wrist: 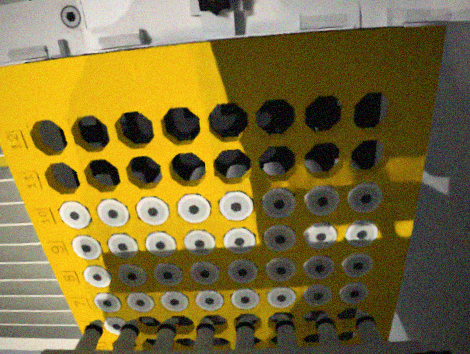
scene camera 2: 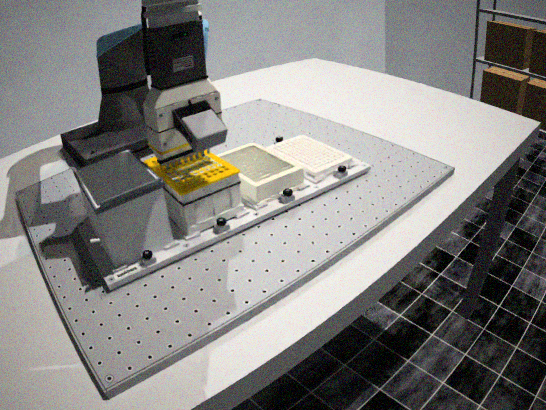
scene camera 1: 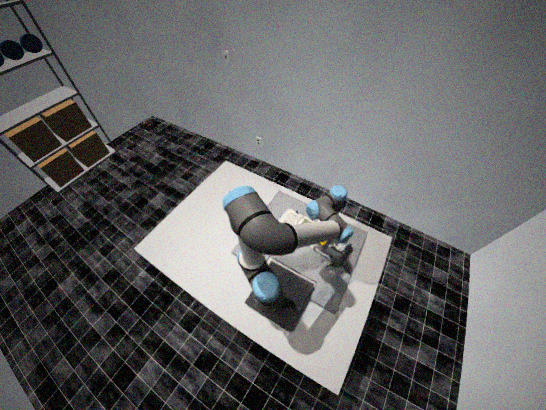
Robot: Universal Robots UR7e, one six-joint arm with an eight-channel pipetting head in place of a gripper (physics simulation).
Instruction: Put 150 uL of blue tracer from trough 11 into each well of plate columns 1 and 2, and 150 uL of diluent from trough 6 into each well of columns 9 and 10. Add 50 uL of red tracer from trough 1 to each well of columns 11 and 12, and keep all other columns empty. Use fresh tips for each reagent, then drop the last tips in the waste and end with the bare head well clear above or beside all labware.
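Observation:
The eight-channel head (scene camera 2: 185, 156) (wrist: 226, 327) is low over the yellow tip rack (scene camera 2: 187, 188) (wrist: 150, 65). Its eight nozzles look bare and stand close above the emptied rows near columns 5 and 6. In the wrist view, columns 11 and 12 are empty holes, columns 7 to 10 hold white tips, and one white tip (wrist: 115, 326) remains in column 6 at the left end. The cream trough block (scene camera 2: 280, 181) stands beside the rack; its liquids are not readable. The white well plate (scene camera 2: 327, 169) stands beyond it; its well contents are too small to tell.
The grey waste bin (scene camera 2: 135, 225) stands on the other side of the tip rack, taller than the rack. Black knobs (scene camera 2: 221, 225) (scene camera 2: 287, 194) line the carrier rail. The arm (scene camera 1: 267, 232) reaches over the pegboard plate (scene camera 2: 200, 285).

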